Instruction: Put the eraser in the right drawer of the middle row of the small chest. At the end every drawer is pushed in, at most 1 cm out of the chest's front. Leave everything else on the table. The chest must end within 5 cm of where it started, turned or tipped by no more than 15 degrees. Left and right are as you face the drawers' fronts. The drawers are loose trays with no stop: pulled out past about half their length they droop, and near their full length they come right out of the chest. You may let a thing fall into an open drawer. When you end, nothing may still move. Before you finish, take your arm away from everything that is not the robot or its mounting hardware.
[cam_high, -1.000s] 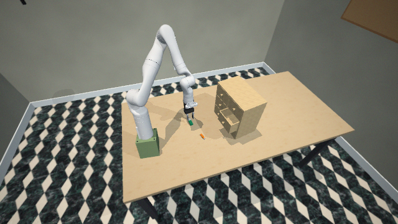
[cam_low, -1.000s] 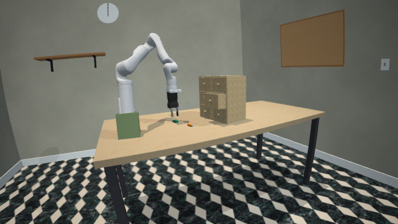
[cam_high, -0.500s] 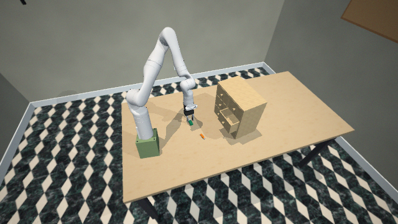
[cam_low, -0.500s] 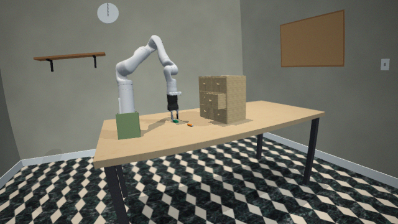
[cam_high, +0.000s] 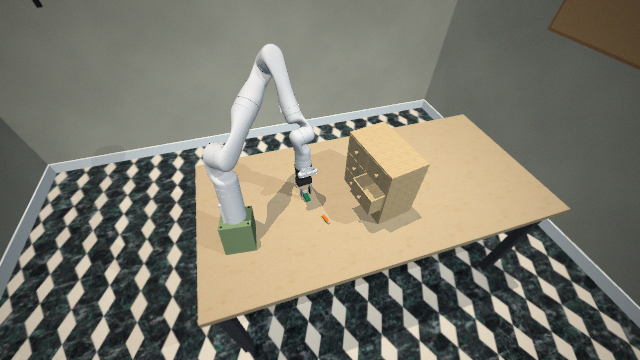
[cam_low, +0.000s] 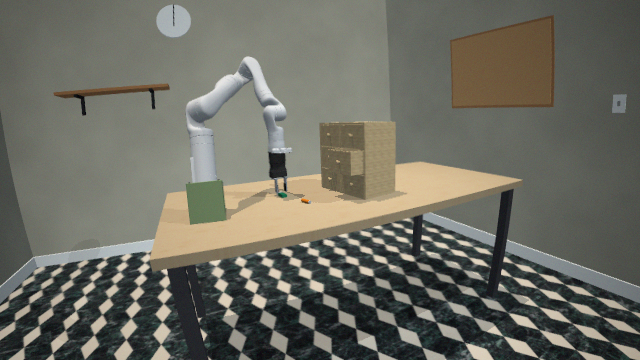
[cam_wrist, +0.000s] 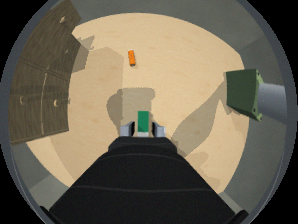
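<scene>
Right now my hand is 30 mm above the green eraser and 10 mm to the right of it. Also, from my hand: small orange object (160 mm to the right, 70 mm ahead, 30 mm below).
</scene>
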